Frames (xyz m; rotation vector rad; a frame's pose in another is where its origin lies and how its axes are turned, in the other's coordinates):
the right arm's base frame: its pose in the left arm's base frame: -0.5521 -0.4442 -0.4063 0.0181 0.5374 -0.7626
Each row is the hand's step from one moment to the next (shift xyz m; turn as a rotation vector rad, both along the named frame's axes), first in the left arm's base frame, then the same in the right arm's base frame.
Working: the left arm's base frame: its pose in the right arm's base frame: -0.1515 0.6181 0.5121 -0.0181 -0.5374 0.7626

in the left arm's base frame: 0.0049 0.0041 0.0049 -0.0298 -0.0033 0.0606
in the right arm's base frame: -0.0021 0.0054 0.0056 -0.0440 -0.0327 0.0395
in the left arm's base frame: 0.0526 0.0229 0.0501 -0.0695 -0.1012 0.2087
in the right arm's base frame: -0.0071 0.0427 0.0627 -0.0733 -0.1563 0.1698
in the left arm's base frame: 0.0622 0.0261 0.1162 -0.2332 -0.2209 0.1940
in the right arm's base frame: -0.0345 0.0398 0.1236 -0.0858 -0.3493 0.1070
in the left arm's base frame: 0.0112 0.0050 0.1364 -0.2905 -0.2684 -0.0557
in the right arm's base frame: -0.0606 -0.0128 0.1222 0.0282 -0.3781 -0.1255
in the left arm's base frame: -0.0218 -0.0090 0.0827 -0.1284 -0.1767 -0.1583
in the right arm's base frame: -0.0459 -0.0354 0.0635 0.1130 -0.1861 -0.1592
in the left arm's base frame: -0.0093 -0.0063 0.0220 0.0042 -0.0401 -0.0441
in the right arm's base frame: -0.0118 -0.0146 0.0161 0.0493 -0.0188 -0.0280
